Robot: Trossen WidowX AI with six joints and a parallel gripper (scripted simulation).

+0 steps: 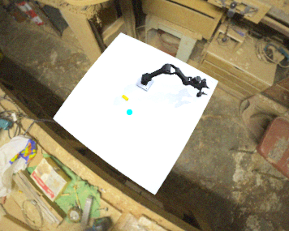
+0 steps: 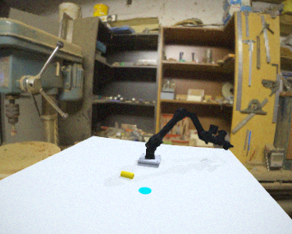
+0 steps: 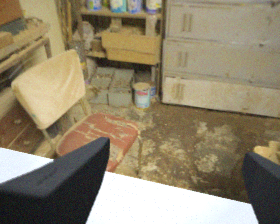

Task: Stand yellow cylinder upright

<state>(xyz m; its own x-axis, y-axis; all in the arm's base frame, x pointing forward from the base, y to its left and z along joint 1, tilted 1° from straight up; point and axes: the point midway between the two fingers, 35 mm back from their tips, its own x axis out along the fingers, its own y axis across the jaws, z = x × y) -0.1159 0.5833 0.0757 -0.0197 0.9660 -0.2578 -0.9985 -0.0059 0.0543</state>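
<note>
My gripper tip is now 34 cm short of the yellow tall cylinder, 73 cm to the left of it and 9 cm above it. The rest, counted from my gripper tip: cyan circle 45 cm ahead, 64 cm to the right, 10 cm below.
</note>
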